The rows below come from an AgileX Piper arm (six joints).
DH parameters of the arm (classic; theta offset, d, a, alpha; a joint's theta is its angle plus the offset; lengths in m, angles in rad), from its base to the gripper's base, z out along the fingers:
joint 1: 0 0.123 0 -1.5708
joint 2: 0.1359 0 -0.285 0
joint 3: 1.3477 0 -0.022 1.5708
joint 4: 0 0.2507 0 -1.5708
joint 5: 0 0 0 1.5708
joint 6: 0 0.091 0 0
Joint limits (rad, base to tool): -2.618..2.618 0..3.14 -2.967..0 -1.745..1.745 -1.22..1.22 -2.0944..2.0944
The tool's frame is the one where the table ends.
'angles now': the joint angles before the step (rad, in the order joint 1, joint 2, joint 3, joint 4, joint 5, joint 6). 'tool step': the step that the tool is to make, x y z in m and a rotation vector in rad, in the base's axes. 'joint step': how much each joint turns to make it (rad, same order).
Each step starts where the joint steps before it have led.
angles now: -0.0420, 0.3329, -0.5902, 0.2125, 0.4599, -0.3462
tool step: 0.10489, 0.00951, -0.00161, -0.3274, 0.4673, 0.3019
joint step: 0.0001, 0.5431, -0.2473, 0.1665, 0.2684, -0.5333
